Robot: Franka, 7 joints.
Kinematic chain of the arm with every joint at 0, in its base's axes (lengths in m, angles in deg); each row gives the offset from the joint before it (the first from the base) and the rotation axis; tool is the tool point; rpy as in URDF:
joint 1: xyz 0 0 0.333 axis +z
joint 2: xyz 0 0 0 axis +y
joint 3: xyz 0 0 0.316 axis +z
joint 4: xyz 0.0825 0 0 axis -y
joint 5: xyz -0.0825 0 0.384 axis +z
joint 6: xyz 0 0 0 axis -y
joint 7: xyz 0.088 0 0 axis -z
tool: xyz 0 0 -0.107 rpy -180 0 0
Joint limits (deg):
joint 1: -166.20..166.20
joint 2: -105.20..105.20
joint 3: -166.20..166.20
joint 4: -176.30..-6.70
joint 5: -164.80..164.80
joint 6: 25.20..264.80
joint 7: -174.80..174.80
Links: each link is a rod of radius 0.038 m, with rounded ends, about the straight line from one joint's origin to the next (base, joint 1, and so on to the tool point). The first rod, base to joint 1, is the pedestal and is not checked.
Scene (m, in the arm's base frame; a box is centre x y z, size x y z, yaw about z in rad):
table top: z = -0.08
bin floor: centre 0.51 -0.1 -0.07 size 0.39 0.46 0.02 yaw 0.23
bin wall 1: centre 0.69 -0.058 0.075 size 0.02 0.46 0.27 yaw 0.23
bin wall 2: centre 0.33 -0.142 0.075 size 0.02 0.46 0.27 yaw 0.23
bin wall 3: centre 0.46 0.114 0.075 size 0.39 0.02 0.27 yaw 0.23
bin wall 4: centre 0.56 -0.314 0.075 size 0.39 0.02 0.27 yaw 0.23
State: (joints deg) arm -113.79 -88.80 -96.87 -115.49 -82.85 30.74 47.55
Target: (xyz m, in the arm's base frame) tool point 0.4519 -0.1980 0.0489
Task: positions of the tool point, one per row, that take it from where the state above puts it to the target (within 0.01 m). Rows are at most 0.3 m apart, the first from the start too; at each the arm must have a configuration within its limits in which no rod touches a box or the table.
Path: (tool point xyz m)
1: -0.3786 0.3151 0.3037
2: -0.4508 0.1718 0.4410
3: -0.4446 -0.0277 0.5490
4: -0.3396 -0.2322 0.6091
5: -0.1470 -0.3831 0.6108
6: 0.0904 -0.4335 0.5549
7: 0.3106 -0.3655 0.4536
8: 0.4519 -0.1979 0.3286
9: 0.4683 -0.2044 0.2394
10: 0.4686 -0.2047 0.1450
11: 0.4519 -0.1980 0.0489

